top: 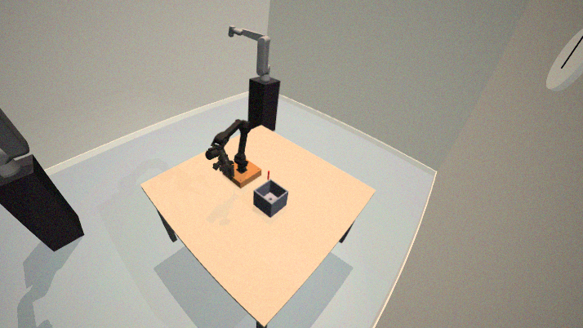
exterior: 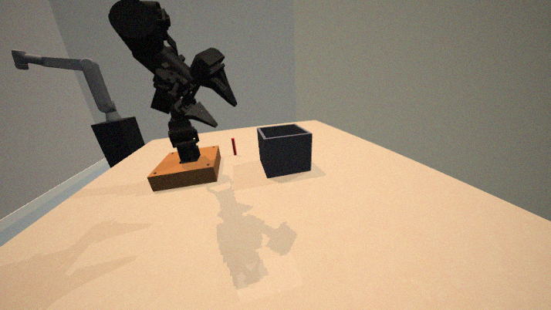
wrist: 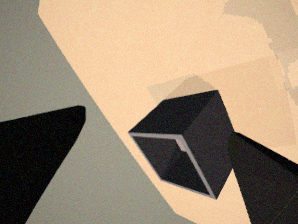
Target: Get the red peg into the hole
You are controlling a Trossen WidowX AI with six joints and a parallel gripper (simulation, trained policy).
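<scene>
Now: gripper tip 340 mm to the right of the red peg, 190 mm above it and 10 mm past it. Round my gripper tip: plate 180 mm below, 170 mm to the left, 170 mm ahead.
</scene>
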